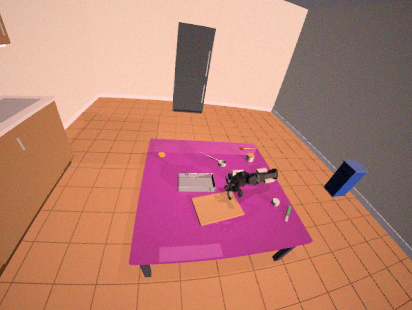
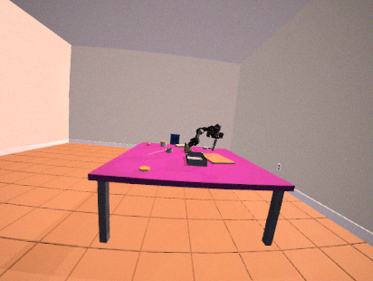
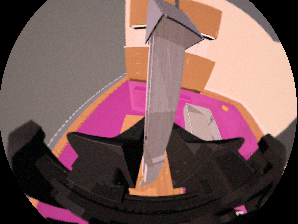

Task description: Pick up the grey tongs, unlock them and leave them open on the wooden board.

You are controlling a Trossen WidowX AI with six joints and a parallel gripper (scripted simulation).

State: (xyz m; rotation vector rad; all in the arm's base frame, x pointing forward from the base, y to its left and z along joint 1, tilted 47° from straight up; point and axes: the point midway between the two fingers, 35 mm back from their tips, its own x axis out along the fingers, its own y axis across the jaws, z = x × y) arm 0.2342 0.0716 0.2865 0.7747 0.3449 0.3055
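Right now my gripper tip is 21 cm above the wooden board. Round my gripper tip: white roll 52 cm behind, 20 cm below, 2 cm to the left; then grey roasting tin 24 cm to the right, 19 cm below, 13 cm ahead; then tan cup 57 cm to the right, 52 cm behind, 18 cm below.
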